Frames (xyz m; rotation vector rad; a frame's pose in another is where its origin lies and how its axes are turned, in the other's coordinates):
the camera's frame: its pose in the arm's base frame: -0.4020 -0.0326 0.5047 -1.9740 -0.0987 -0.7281
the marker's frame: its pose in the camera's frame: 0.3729 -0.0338 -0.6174 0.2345 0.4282 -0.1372
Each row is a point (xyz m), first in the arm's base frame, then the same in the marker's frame.
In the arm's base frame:
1: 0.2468 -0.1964 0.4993
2: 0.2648 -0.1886 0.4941
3: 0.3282 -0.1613 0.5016
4: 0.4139 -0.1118 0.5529
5: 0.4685 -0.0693 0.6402
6: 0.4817 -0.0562 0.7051
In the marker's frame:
1: -0.1865 0.5303 0.6693
2: -0.1848 0.5418 0.6859
3: -0.1613 0.5634 0.7476
4: -0.1080 0.5584 0.8453
5: -0.0425 0.5117 0.9224
6: 0.0018 0.4677 0.9482

